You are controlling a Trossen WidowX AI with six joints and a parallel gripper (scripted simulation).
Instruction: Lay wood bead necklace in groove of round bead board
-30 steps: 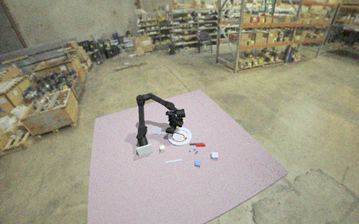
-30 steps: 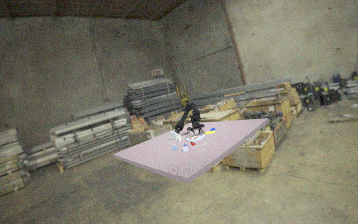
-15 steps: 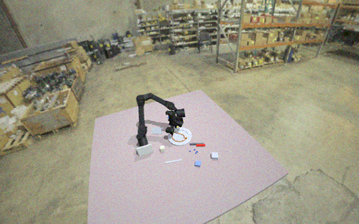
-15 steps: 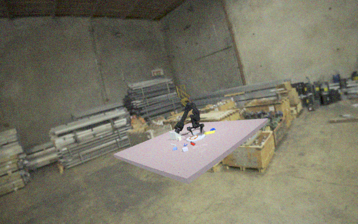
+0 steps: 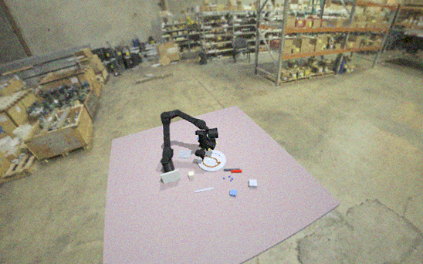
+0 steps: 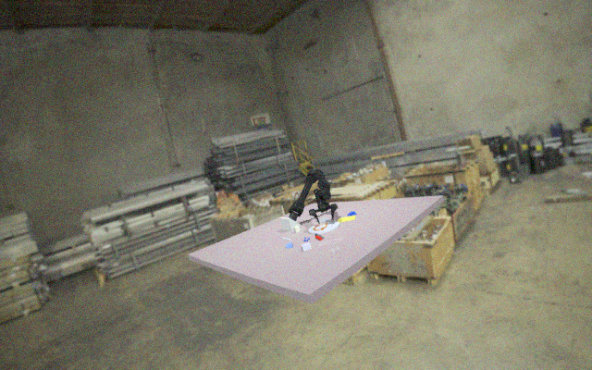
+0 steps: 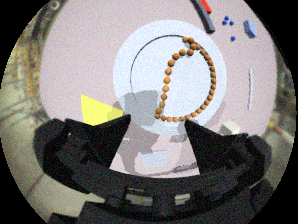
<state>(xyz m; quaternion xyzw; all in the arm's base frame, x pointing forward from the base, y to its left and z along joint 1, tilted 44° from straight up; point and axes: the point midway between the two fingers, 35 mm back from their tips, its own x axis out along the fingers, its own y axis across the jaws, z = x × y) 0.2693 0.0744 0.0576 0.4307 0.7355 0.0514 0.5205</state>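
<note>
Now: gripper tip 13 cm to the right of the yellow sheet, 6 cm short of it and 2 cm above it. From my gripper tip the other things lie so: cream cube (15 cm to the right, 13 cm behind, 1 cm below); red-handled tool (19 cm to the right, 15 cm ahead, 2 cm below); grey plate (14 cm behind, 8 cm to the left, 2 cm below).
</note>
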